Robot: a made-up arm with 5 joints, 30 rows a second.
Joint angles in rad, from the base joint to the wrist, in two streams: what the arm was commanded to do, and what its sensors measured. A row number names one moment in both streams.
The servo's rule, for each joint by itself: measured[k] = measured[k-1] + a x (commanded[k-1-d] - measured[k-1]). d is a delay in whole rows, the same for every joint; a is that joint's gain. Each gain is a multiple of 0.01, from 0.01 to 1. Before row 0 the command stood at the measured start. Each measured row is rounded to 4 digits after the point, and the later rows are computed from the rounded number. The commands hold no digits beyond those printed.
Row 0, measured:
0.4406 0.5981 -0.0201 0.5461 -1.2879
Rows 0 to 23, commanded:
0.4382 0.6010 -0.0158 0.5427 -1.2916
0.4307 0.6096 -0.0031 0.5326 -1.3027
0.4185 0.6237 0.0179 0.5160 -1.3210
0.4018 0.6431 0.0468 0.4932 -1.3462
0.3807 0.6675 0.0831 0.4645 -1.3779
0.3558 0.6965 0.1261 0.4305 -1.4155
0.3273 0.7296 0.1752 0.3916 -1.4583
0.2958 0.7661 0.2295 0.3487 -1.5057
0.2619 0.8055 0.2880 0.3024 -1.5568
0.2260 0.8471 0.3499 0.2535 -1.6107
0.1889 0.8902 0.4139 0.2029 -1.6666
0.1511 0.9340 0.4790 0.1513 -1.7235
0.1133 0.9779 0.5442 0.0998 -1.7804
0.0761 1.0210 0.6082 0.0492 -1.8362
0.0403 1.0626 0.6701 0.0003 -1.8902
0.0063 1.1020 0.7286 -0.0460 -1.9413
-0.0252 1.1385 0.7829 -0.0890 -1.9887
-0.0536 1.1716 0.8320 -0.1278 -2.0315
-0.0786 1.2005 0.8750 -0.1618 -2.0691
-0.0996 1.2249 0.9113 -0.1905 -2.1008
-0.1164 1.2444 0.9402 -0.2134 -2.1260
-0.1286 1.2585 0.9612 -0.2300 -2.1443
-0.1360 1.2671 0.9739 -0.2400 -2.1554
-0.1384 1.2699 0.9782 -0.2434 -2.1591
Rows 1 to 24, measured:
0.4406 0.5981 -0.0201 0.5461 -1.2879
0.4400 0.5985 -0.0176 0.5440 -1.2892
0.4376 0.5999 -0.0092 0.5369 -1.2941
0.4326 0.6030 0.0065 0.5239 -1.3038
0.4246 0.6082 0.0299 0.5049 -1.3191
0.4132 0.6159 0.0608 0.4799 -1.3403
0.3983 0.6264 0.0987 0.4493 -1.3674
0.3798 0.6398 0.1431 0.4135 -1.4001
0.3580 0.6562 0.1932 0.3733 -1.4381
0.3330 0.6756 0.2482 0.3293 -1.4808
0.3052 0.6979 0.3072 0.2823 -1.5276
0.2750 0.7229 0.3691 0.2331 -1.5776
0.2428 0.7503 0.4328 0.1824 -1.6301
0.2091 0.7799 0.4974 0.1312 -1.6842
0.1745 0.8112 0.5617 0.0804 -1.7389
0.1396 0.8439 0.6246 0.0307 -1.7934
0.1049 0.8775 0.6849 -0.0169 -1.8466
0.0711 0.9114 0.7417 -0.0616 -1.8978
0.0387 0.9452 0.7941 -0.1026 -1.9459
0.0082 0.9784 0.8410 -0.1393 -1.9903
-0.0198 1.0104 0.8818 -0.1710 -2.0301
-0.0449 1.0408 0.9157 -0.1973 -2.0646
-0.0667 1.0691 0.9421 -0.2176 -2.0933
-0.0847 1.0948 0.9605 -0.2315 -2.1157
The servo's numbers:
d 1
a 0.26 0.13 0.58 0.62 0.36

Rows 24 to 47, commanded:
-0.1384 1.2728 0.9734 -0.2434 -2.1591
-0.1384 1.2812 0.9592 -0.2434 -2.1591
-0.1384 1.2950 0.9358 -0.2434 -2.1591
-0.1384 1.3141 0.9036 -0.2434 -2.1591
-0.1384 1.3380 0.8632 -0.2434 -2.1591
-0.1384 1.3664 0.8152 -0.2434 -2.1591
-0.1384 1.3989 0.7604 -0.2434 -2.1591
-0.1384 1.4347 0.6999 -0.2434 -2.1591
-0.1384 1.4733 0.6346 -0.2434 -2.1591
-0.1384 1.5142 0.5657 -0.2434 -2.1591
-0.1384 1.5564 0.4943 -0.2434 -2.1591
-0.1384 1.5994 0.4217 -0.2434 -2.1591
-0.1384 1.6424 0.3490 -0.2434 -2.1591
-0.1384 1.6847 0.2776 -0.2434 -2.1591
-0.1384 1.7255 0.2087 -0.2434 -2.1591
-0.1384 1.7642 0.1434 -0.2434 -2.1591
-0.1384 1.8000 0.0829 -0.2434 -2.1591
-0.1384 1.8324 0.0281 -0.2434 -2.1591
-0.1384 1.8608 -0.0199 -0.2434 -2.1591
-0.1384 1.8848 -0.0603 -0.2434 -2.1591
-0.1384 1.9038 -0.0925 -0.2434 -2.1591
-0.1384 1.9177 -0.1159 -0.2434 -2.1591
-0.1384 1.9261 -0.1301 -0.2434 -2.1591
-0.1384 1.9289 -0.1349 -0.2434 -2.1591
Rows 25 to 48, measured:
-0.0987 1.1176 0.9708 -0.2389 -2.1313
-0.1090 1.1378 0.9723 -0.2417 -2.1413
-0.1166 1.1564 0.9647 -0.2428 -2.1477
-0.1223 1.1744 0.9479 -0.2432 -2.1518
-0.1265 1.1926 0.9222 -0.2433 -2.1544
-0.1296 1.2115 0.8880 -0.2434 -2.1561
-0.1319 1.2316 0.8458 -0.2434 -2.1572
-0.1336 1.2533 0.7963 -0.2434 -2.1579
-0.1348 1.2769 0.7404 -0.2434 -2.1583
-0.1357 1.3024 0.6790 -0.2434 -2.1586
-0.1364 1.3299 0.6133 -0.2434 -2.1588
-0.1369 1.3593 0.5443 -0.2434 -2.1589
-0.1373 1.3905 0.4732 -0.2434 -2.1590
-0.1376 1.4232 0.4012 -0.2434 -2.1590
-0.1378 1.4572 0.3295 -0.2434 -2.1590
-0.1380 1.4921 0.2594 -0.2434 -2.1590
-0.1381 1.5275 0.1921 -0.2434 -2.1590
-0.1382 1.5629 0.1288 -0.2434 -2.1590
-0.1383 1.5979 0.0704 -0.2434 -2.1590
-0.1383 1.6321 0.0180 -0.2434 -2.1590
-0.1383 1.6650 -0.0274 -0.2434 -2.1590
-0.1383 1.6960 -0.0652 -0.2434 -2.1590
-0.1383 1.7248 -0.0946 -0.2434 -2.1590
-0.1383 1.7510 -0.1152 -0.2434 -2.1590

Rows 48 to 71, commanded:
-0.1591 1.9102 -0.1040 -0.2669 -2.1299
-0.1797 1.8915 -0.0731 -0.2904 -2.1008
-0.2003 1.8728 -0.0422 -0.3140 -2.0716
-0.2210 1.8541 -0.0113 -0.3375 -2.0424
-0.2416 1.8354 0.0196 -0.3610 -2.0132
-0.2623 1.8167 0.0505 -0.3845 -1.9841
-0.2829 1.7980 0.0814 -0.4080 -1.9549
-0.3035 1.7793 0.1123 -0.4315 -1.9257
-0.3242 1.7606 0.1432 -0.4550 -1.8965
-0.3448 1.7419 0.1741 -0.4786 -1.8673
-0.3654 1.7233 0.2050 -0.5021 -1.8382
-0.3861 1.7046 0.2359 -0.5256 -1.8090
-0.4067 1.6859 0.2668 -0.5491 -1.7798
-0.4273 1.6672 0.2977 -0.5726 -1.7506
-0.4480 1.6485 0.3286 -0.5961 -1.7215
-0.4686 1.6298 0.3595 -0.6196 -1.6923
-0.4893 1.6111 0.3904 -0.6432 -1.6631
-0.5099 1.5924 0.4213 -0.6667 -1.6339
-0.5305 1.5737 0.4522 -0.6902 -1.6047
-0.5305 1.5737 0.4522 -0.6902 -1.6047
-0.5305 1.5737 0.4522 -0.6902 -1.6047
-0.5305 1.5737 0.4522 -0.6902 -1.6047
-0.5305 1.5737 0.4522 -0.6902 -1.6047
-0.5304 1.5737 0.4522 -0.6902 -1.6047
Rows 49 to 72, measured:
-0.1383 1.7741 -0.1266 -0.2434 -2.1590
-0.1437 1.7918 -0.1135 -0.2580 -2.1485
-0.1531 1.8048 -0.0901 -0.2781 -2.1313
-0.1654 1.8136 -0.0623 -0.3004 -2.1098
-0.1799 1.8189 -0.0327 -0.3234 -2.0855
-0.1959 1.8210 -0.0024 -0.3467 -2.0595
-0.2132 1.8204 0.0283 -0.3701 -2.0324
-0.2313 1.8175 0.0591 -0.3936 -2.0045
-0.2501 1.8125 0.0900 -0.4171 -1.9761
-0.2694 1.8058 0.1209 -0.4406 -1.9474
-0.2890 1.7975 0.1518 -0.4642 -1.9186
-0.3089 1.7879 0.1827 -0.4877 -1.8897
-0.3290 1.7771 0.2136 -0.5112 -1.8606
-0.3492 1.7652 0.2445 -0.5347 -1.8315
-0.3695 1.7525 0.2754 -0.5582 -1.8024
-0.3899 1.7390 0.3063 -0.5817 -1.7733
-0.4104 1.7248 0.3372 -0.6052 -1.7441
-0.4309 1.7100 0.3681 -0.6288 -1.7149
-0.4514 1.6947 0.3990 -0.6523 -1.6857
-0.4720 1.6790 0.4299 -0.6758 -1.6565
-0.4872 1.6653 0.4428 -0.6847 -1.6379
-0.4985 1.6534 0.4483 -0.6881 -1.6259
-0.5068 1.6430 0.4506 -0.6894 -1.6183
-0.5130 1.6340 0.4515 -0.6899 -1.6134

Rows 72 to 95, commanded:
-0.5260 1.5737 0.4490 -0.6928 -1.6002
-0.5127 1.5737 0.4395 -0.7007 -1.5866
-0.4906 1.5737 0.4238 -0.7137 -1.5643
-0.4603 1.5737 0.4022 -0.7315 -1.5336
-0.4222 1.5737 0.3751 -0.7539 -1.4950
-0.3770 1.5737 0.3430 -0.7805 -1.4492
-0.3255 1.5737 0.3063 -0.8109 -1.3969
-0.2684 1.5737 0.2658 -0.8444 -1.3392
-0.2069 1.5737 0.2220 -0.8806 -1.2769
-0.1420 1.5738 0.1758 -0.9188 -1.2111
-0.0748 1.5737 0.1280 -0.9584 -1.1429
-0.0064 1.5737 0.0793 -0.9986 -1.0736
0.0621 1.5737 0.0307 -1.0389 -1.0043
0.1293 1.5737 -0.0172 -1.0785 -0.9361
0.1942 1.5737 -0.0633 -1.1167 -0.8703
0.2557 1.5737 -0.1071 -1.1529 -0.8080
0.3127 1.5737 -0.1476 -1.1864 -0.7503
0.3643 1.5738 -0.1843 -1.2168 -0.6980
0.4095 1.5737 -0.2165 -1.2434 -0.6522
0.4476 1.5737 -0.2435 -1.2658 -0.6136
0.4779 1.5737 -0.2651 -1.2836 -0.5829
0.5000 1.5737 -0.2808 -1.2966 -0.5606
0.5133 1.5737 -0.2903 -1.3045 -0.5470
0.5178 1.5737 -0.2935 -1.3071 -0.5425
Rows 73 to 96, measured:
-0.5175 1.6262 0.4519 -0.6901 -1.6103
-0.5197 1.6194 0.4502 -0.6918 -1.6067
-0.5179 1.6135 0.4440 -0.6973 -1.5995
-0.5108 1.6083 0.4323 -0.7075 -1.5868
-0.4977 1.6038 0.4148 -0.7224 -1.5676
-0.4781 1.5999 0.3918 -0.7419 -1.5415
-0.4518 1.5965 0.3635 -0.7658 -1.5083
-0.4190 1.5935 0.3303 -0.7938 -1.4682
-0.3798 1.5909 0.2929 -0.8252 -1.4218
-0.3348 1.5887 0.2518 -0.8595 -1.3696
-0.2847 1.5868 0.2077 -0.8963 -1.3125
-0.2301 1.5851 0.1615 -0.9348 -1.2514
-0.1719 1.5836 0.1138 -0.9744 -1.1874
-0.1111 1.5823 0.0656 -1.0144 -1.1215
-0.0486 1.5812 0.0176 -1.0541 -1.0548
0.0145 1.5802 -0.0293 -1.0929 -0.9884
0.0772 1.5794 -0.0744 -1.1301 -0.9235
0.1384 1.5787 -0.1169 -1.1650 -0.8611
0.1971 1.5781 -0.1560 -1.1971 -0.8024
0.2523 1.5775 -0.1911 -1.2258 -0.7483
0.3031 1.5770 -0.2215 -1.2506 -0.6998
0.3485 1.5766 -0.2468 -1.2711 -0.6577
0.3879 1.5762 -0.2665 -1.2869 -0.6227
0.4205 1.5759 -0.2803 -1.2978 -0.5954

